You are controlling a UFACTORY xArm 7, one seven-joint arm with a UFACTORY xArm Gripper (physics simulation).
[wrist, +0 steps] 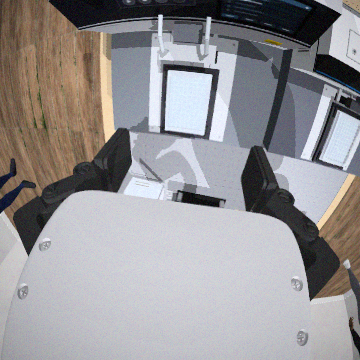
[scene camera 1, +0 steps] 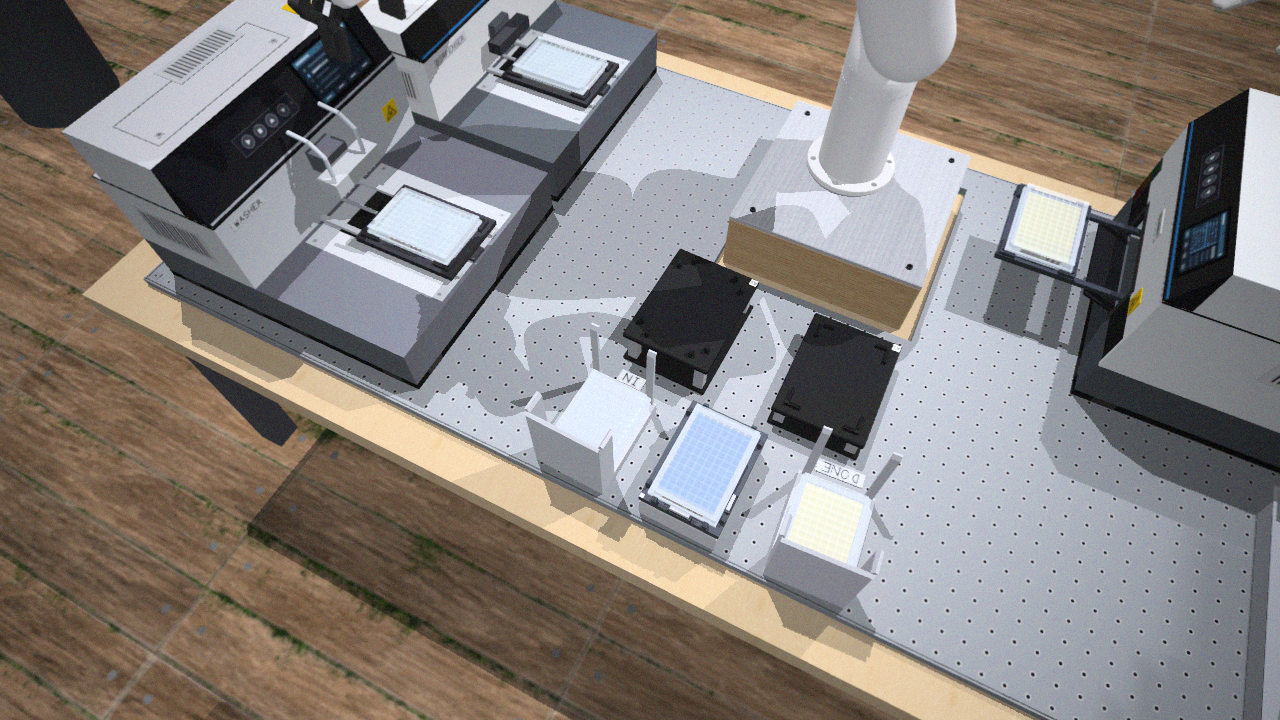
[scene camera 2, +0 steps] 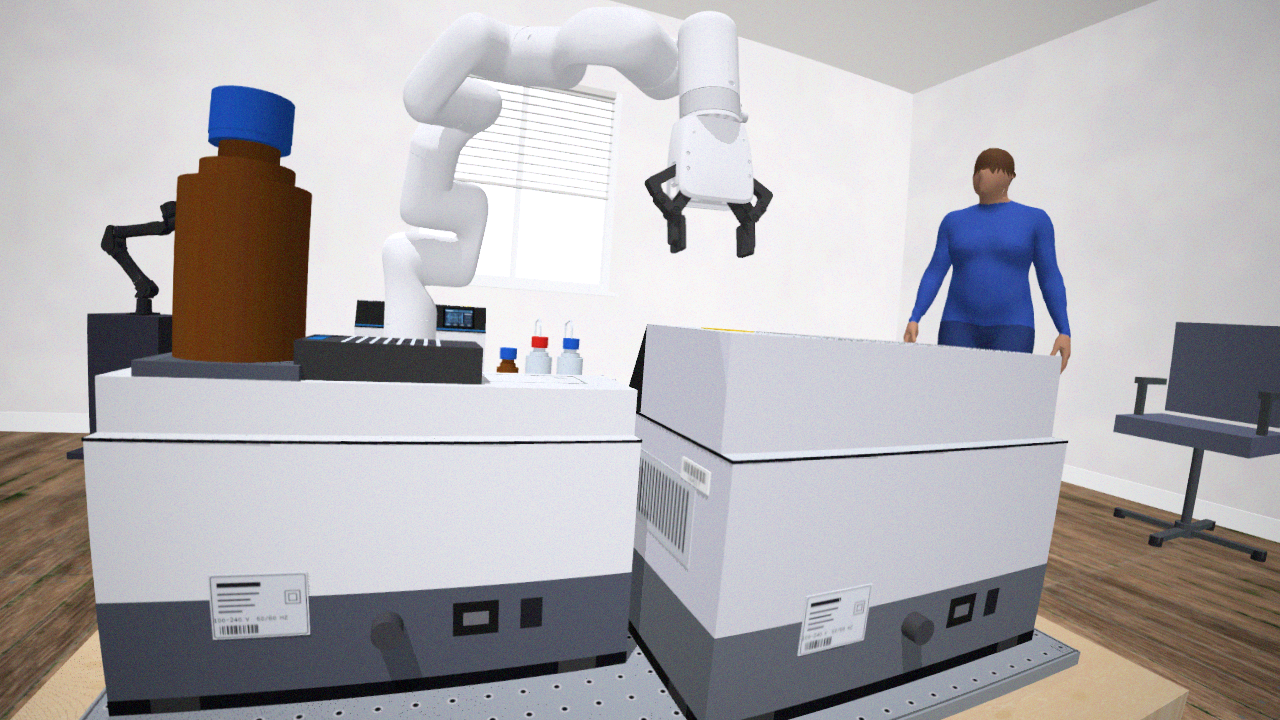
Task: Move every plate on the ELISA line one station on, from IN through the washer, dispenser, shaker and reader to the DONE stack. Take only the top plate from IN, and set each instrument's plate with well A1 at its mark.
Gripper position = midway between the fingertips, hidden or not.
Note:
My gripper (scene camera 2: 712,254) is open, holding nothing. Further things: a cream plate (scene camera 1: 1047,227) and a cream plate (scene camera 1: 828,518).
My gripper shows as well in the wrist view (wrist: 187,152) and in scene camera 1 (scene camera 1: 367,36).

